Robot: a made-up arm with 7 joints. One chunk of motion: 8 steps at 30 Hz.
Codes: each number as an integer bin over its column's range. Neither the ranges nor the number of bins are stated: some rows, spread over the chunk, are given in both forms.
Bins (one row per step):
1: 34 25 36 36 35 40 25
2: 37 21 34 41 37 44 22
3: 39 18 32 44 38 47 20
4: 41 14 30 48 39 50 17
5: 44 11 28 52 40 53 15
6: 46 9 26 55 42 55 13
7: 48 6 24 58 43 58 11
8: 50 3 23 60 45 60 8
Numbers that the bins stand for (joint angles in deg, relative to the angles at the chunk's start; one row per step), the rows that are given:
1: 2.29 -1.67 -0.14 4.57 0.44 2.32 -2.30
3: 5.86 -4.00 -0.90 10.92 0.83 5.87 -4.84
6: 10.86 -7.00 -2.05 19.65 1.33 9.94 -8.40
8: 13.71 -9.00 -2.62 23.62 1.71 12.48 -10.94
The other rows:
2: 4.43 -3.00 -0.52 8.54 0.70 4.35 -3.83
4: 7.29 -5.33 -1.29 14.10 0.95 7.40 -6.37
5: 9.43 -6.33 -1.67 17.27 1.08 8.92 -7.38
7: 12.29 -8.00 -2.43 22.03 1.46 11.46 -9.41

